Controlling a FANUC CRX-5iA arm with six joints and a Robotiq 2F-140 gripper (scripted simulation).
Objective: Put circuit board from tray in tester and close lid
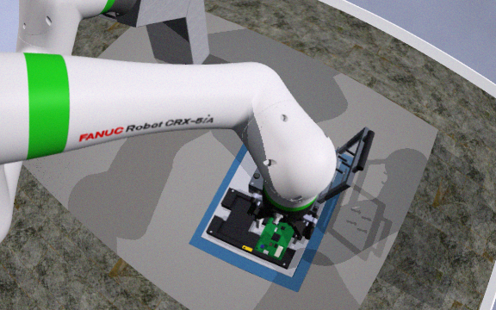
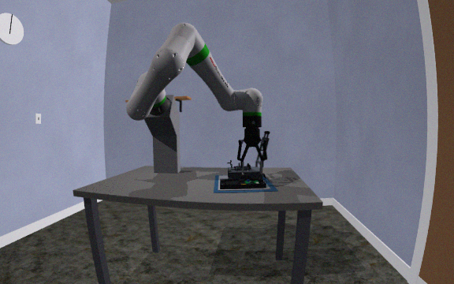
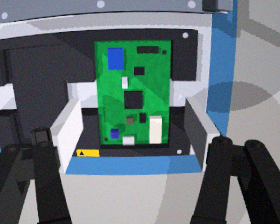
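Now: hand 70 mm above the green circuit board. Also, from my hand: black latch hook 140 mm behind, 200 mm to the left; lid 50 mm ahead, 180 mm to the left, 90 mm above.
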